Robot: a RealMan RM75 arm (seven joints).
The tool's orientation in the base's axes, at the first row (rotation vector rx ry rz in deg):
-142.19, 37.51, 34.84
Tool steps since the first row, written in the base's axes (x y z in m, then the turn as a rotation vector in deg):
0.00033, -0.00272, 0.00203, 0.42, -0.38, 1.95
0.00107, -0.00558, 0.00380, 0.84, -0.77, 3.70
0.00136, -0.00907, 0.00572, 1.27, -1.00, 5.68
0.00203, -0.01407, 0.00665, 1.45, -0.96, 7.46
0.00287, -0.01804, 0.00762, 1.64, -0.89, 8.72
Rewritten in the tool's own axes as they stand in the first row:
0.00008, 0.00118, -0.00320, -0.57, -0.62, -1.85
0.00066, 0.00234, -0.00639, -1.04, -1.16, -3.54
0.00102, 0.00416, -0.00992, -1.67, -1.91, -5.33
0.00269, 0.00727, -0.01365, -2.48, -2.66, -6.74
0.00413, 0.00949, -0.01687, -3.02, -3.25, -7.74

